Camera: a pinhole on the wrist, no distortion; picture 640 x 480 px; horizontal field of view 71.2 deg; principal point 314.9 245.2 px. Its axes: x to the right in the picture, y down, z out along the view. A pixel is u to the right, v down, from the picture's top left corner.
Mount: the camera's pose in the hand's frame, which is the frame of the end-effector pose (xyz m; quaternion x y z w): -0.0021 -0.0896 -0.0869 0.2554 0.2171 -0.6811 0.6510
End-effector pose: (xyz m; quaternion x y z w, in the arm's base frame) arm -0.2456 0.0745 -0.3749 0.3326 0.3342 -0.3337 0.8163
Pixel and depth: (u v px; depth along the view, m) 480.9 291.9 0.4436
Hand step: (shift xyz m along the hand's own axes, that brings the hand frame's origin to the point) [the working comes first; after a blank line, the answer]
In the camera's frame: 0.1647 0.0463 0.4436

0.0116 -0.4988 0.1548
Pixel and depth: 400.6 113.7 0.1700
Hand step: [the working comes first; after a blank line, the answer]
In the camera's frame: 0.0326 -0.0500 0.1700

-0.0638 -0.2188 0.0225
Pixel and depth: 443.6 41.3 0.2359
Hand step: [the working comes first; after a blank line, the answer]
In the camera's frame: 0.0679 -0.1076 0.2359

-0.1263 -0.2842 0.0492
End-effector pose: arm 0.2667 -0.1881 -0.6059 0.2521 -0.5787 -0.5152 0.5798
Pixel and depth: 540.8 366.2 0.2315
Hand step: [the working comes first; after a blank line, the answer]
In the camera's frame: 0.1170 0.0627 0.2315

0.0427 -0.3295 0.0211
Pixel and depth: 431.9 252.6 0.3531
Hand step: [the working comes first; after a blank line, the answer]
In the camera's frame: 0.0924 0.0058 0.3531

-0.0213 -0.3835 0.1288
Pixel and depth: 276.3 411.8 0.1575
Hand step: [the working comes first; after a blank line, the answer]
In the camera's frame: -0.0136 0.0587 0.1575

0.0465 -0.1814 0.0459
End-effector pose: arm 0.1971 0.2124 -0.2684 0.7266 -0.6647 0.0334 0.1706
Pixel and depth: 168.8 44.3 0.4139
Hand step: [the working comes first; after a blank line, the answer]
In the camera's frame: -0.1353 -0.1860 0.4139

-0.2117 -0.2338 0.3125
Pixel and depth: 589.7 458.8 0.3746
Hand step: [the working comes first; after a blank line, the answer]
In the camera's frame: 0.2303 0.1790 0.3746

0.1470 -0.5140 0.0649
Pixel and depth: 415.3 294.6 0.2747
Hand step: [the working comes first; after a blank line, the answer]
In the camera's frame: 0.0617 0.0304 0.2747

0.0089 -0.3118 0.0883
